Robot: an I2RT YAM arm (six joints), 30 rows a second.
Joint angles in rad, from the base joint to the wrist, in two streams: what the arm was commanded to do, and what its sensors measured. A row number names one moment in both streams.
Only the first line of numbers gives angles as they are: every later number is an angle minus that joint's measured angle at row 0.
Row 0, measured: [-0.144 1.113 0.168 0.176 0.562 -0.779]
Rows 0 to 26, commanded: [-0.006 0.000 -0.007 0.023 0.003 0.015]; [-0.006 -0.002 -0.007 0.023 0.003 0.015]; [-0.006 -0.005 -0.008 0.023 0.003 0.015]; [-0.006 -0.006 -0.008 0.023 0.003 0.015]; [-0.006 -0.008 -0.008 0.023 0.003 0.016]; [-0.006 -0.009 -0.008 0.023 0.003 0.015]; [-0.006 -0.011 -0.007 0.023 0.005 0.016]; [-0.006 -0.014 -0.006 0.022 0.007 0.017]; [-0.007 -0.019 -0.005 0.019 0.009 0.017]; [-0.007 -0.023 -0.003 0.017 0.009 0.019]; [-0.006 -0.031 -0.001 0.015 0.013 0.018]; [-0.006 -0.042 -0.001 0.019 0.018 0.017]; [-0.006 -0.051 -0.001 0.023 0.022 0.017]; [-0.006 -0.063 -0.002 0.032 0.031 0.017]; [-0.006 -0.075 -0.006 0.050 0.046 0.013]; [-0.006 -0.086 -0.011 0.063 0.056 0.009]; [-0.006 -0.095 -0.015 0.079 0.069 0.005]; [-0.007 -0.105 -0.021 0.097 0.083 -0.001]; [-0.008 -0.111 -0.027 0.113 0.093 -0.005]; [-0.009 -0.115 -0.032 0.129 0.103 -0.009]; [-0.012 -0.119 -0.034 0.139 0.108 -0.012]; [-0.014 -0.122 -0.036 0.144 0.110 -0.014]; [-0.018 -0.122 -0.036 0.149 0.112 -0.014]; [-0.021 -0.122 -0.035 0.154 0.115 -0.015]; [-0.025 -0.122 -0.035 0.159 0.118 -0.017]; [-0.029 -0.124 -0.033 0.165 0.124 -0.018]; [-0.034 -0.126 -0.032 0.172 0.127 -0.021]
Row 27, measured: [-0.022 -0.111 -0.027 0.117 0.094 -0.016]
